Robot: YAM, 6 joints.
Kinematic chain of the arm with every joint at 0, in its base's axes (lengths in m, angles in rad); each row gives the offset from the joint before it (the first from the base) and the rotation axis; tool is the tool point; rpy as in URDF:
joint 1: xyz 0 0 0.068 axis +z
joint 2: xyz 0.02 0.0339 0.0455 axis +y
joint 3: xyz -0.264 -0.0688 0 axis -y
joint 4: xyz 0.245 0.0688 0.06 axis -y
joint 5: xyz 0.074 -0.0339 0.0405 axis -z
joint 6: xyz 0.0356 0 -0.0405 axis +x
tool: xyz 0 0 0 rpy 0 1.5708 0
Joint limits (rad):
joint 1: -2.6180..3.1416
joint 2: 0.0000..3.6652
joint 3: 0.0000..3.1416
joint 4: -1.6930..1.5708
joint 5: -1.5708..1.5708
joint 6: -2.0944..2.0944
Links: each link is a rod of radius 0.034 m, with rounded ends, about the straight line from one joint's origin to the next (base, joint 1, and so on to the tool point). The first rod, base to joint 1, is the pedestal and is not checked.
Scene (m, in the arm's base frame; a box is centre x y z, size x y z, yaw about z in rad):
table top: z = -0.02
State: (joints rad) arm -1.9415 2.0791 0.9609 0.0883 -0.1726 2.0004
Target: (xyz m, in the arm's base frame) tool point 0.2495 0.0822 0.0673
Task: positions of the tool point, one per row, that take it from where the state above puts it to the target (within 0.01 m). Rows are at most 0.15 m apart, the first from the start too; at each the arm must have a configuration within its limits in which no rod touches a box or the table.
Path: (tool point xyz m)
1: -0.0265 -0.3525 0.0585
2: 0.0692 -0.3339 0.0603
3: 0.1528 -0.2906 0.0619
4: 0.2182 -0.2277 0.0633
5: 0.2615 -0.1519 0.0646
6: 0.2806 -0.0703 0.0657
7: 0.2759 0.0100 0.0666
8: 0.2495 0.0822 0.0673

